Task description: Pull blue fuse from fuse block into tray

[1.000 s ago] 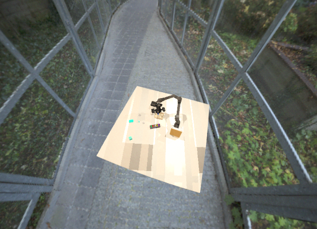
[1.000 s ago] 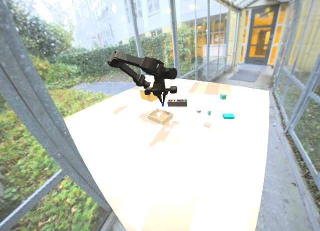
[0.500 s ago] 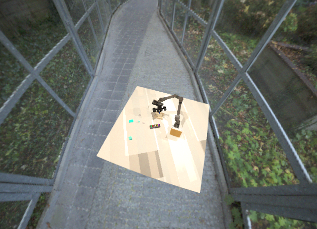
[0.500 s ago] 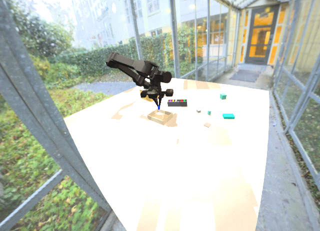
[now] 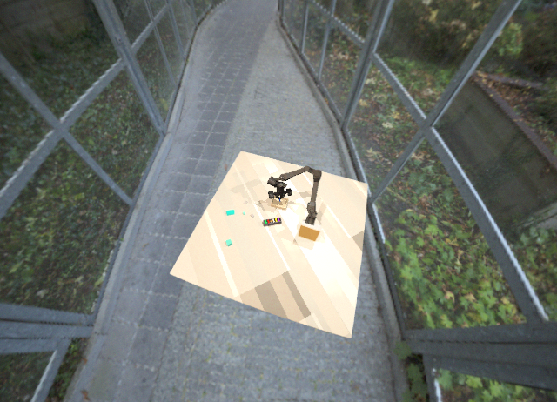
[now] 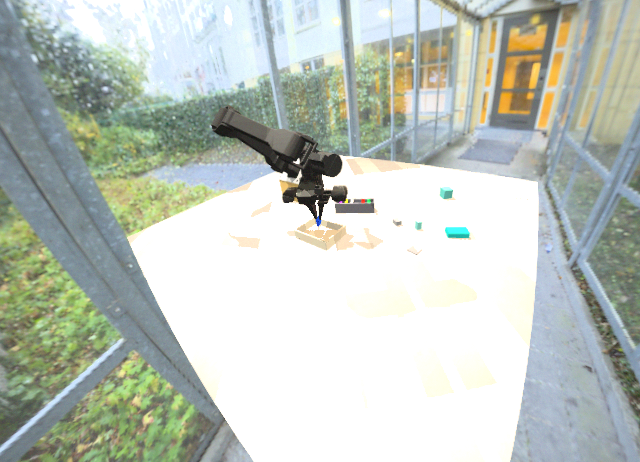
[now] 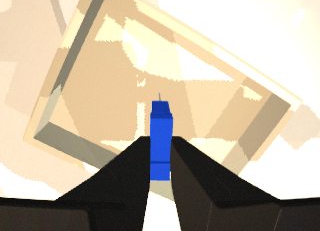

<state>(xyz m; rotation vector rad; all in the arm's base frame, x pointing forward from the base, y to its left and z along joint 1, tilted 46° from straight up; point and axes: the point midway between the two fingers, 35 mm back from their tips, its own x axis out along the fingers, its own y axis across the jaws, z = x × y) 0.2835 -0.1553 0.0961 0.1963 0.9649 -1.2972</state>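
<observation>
My gripper tip is 1 cm above the blue fuse. The rest, counted from my gripper tip: small grey piece 17 cm ahead, 19 cm to the left, 6 cm below.
</observation>
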